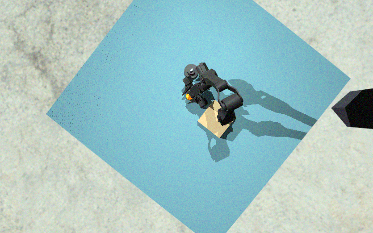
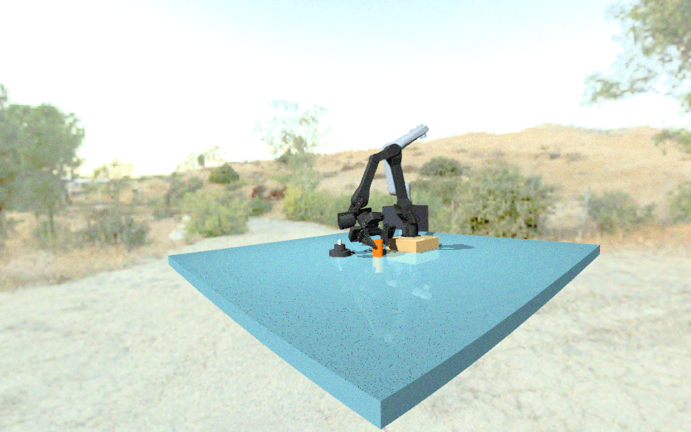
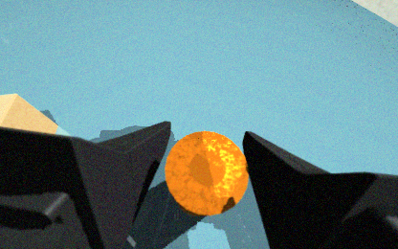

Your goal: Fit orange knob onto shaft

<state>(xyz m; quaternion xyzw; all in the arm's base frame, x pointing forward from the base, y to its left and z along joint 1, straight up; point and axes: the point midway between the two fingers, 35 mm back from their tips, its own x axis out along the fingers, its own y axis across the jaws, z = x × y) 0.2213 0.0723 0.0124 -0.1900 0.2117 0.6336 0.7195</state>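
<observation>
Now: the orange knob 3 cm to the right of my gripper tip. Round my gripper tip: round dark pedestal: 14 cm to the right, 10 cm ahead, 1 cm below.
</observation>
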